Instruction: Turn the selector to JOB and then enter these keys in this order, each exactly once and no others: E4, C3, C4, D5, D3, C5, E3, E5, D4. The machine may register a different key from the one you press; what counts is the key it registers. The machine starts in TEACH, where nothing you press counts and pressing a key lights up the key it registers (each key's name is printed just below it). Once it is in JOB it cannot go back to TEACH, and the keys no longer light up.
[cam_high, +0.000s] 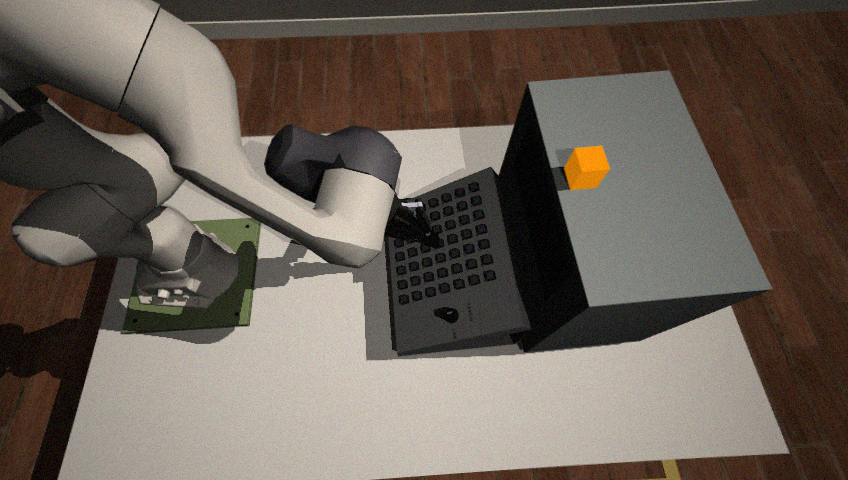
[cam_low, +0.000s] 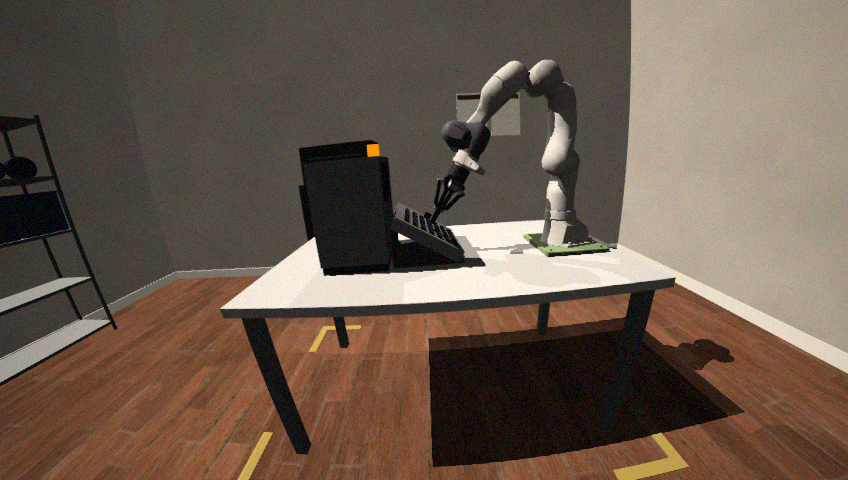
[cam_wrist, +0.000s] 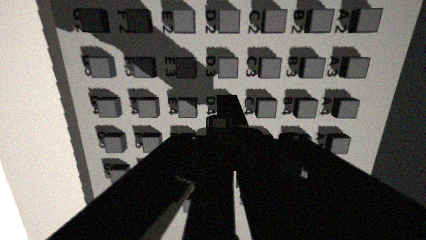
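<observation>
The key C5 lies 50 mm ahead of my hand, 30 mm to the right of it and 20 mm below it. The rest, counted from my hand: a5 key 110 mm ahead, 30 mm to the right, 10 mm above; c6 key 50 mm ahead, 70 mm to the right, 20 mm below; sloped keypad 50 mm ahead, 50 mm to the right, 80 mm below.
</observation>
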